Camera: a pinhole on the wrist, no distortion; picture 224 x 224 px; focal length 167.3 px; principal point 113.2 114.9 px. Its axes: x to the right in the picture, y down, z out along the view. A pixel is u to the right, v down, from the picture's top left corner.
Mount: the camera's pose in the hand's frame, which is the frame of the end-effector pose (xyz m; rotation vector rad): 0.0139 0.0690 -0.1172 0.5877 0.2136 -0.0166
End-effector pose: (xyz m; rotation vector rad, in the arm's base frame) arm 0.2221 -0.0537 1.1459 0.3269 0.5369 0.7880
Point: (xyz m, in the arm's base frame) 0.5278 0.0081 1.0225
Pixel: 208 67
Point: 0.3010 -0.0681 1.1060
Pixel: 114 76
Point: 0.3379 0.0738 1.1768
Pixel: 188 186
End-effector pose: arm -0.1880 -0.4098 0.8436 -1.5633 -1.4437 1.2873
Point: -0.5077 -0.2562 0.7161
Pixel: 149 183
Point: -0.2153 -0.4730 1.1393
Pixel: outside the picture
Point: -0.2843 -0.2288 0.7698
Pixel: 210 163
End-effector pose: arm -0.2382 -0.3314 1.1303 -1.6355 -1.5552 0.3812
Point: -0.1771 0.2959 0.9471
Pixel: outside the picture
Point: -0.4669 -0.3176 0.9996
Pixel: 35 156
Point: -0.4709 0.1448 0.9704
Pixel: 179 200
